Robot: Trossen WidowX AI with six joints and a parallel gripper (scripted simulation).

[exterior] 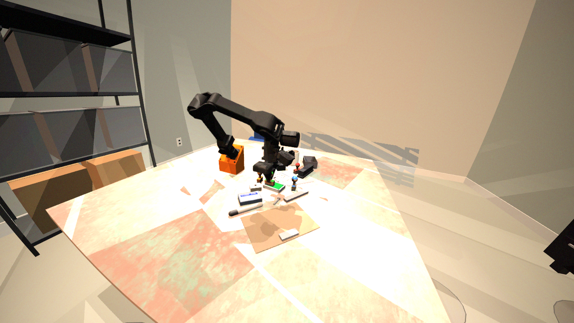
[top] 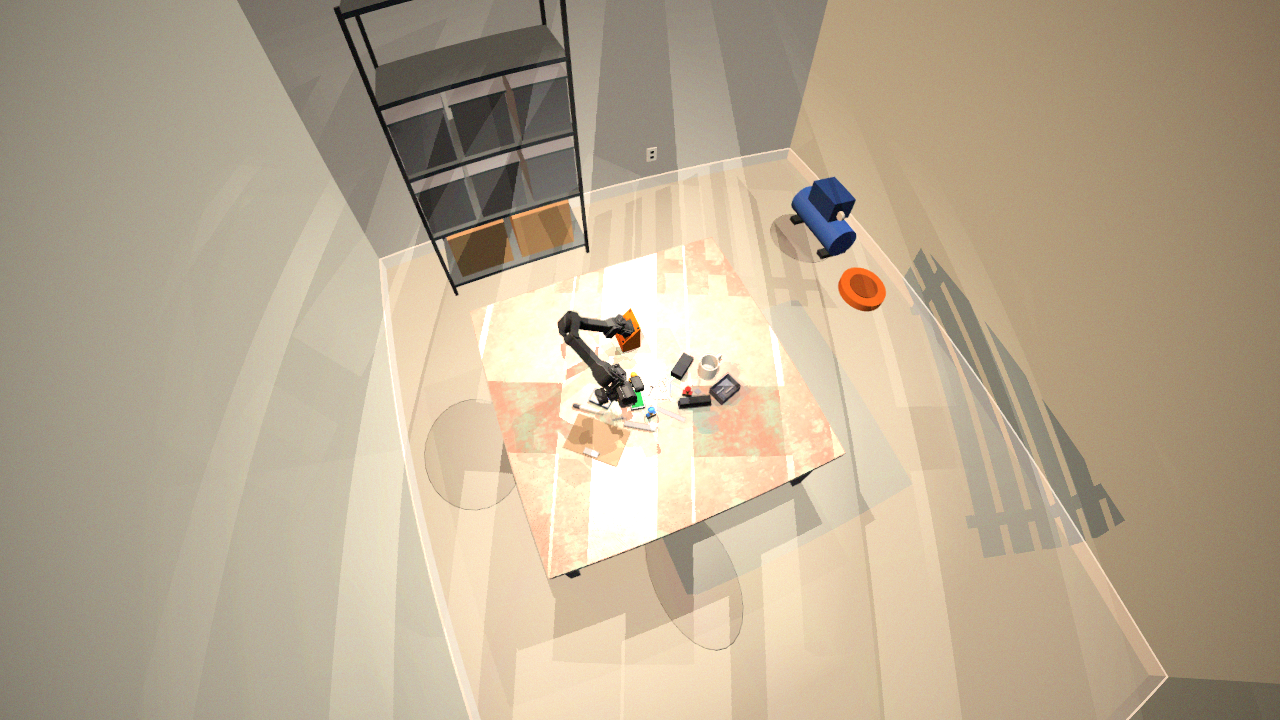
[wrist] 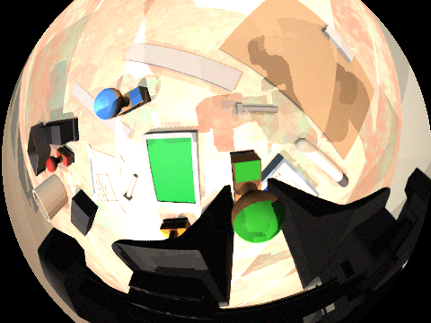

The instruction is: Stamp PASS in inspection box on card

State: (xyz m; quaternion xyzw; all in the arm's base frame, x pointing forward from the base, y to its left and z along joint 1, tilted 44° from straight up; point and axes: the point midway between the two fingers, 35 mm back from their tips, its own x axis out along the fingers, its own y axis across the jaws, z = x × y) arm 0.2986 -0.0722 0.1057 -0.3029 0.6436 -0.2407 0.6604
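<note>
The green ink pad is 1 cm behind my gripper tip, 7 cm to the left of it and 7 cm below it. Round my gripper tip: green-knobbed stamp (right at my gripper tip); blue-knobbed stamp (7 cm ahead, 11 cm to the left, 6 cm below); grey bar (11 cm ahead, 5 cm to the left, 7 cm below).
</note>
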